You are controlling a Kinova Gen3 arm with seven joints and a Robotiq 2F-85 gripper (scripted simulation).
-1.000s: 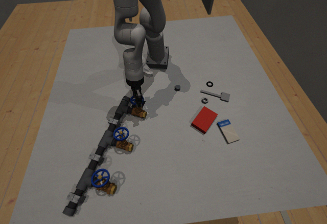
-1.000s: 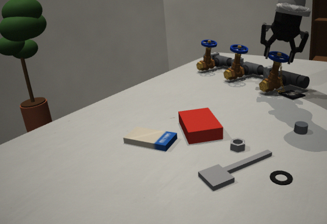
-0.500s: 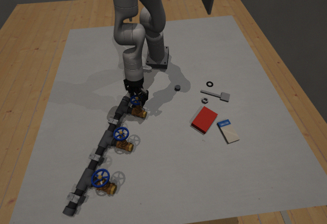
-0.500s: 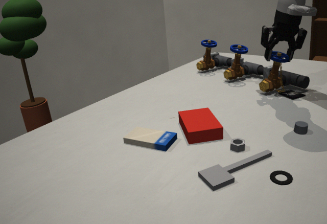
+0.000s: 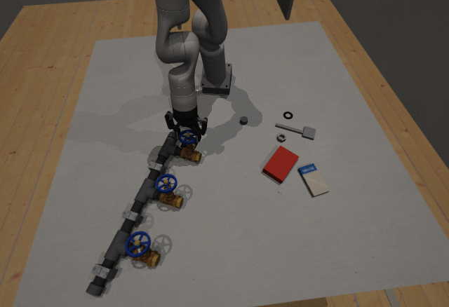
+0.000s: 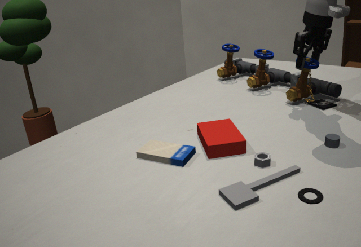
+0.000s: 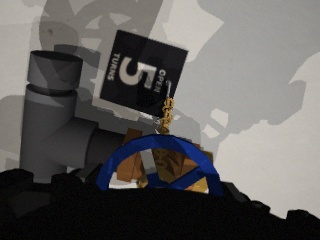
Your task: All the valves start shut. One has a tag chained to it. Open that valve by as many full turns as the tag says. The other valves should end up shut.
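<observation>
My hand is 4 cm past the black tag and 12 cm above it. The rest, counted from my hand: red block: 13 cm ahead, 31 cm to the left, 11 cm below; small grey cylinder: 10 cm behind, 23 cm to the left, 11 cm below; grey paddle-shaped tool: 44 cm to the left, 12 cm below.
</observation>
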